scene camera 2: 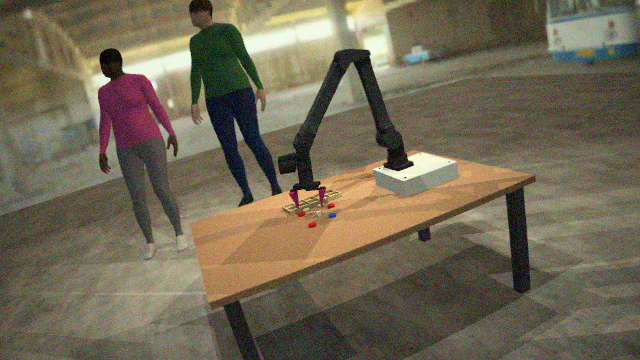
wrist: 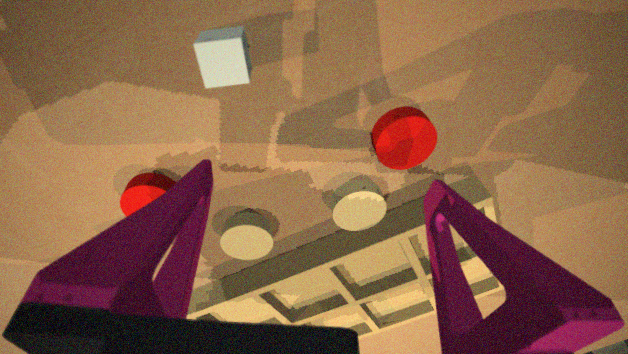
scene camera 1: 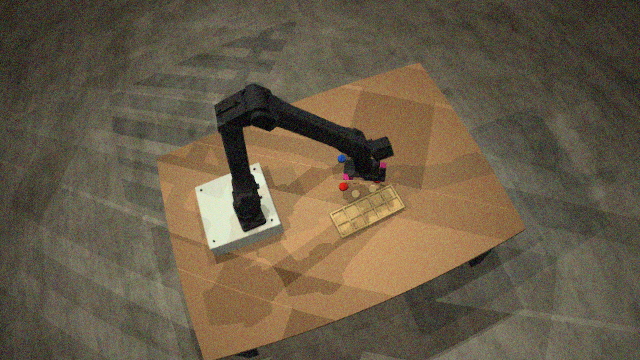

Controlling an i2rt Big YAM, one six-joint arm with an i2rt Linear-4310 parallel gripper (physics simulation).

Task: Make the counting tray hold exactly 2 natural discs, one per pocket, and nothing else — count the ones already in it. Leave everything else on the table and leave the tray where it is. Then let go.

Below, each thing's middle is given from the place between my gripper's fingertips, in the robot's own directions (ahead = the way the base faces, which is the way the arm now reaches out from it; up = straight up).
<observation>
Right now the counting tray (scene camera 1: 350, 219) is 5 cm behind my hand, 11 cm to the right of it and 1 cm below it. Round my hand: white cube (wrist: 223, 55): 1 cm behind, 6 cm to the left, 1 cm below.
</observation>
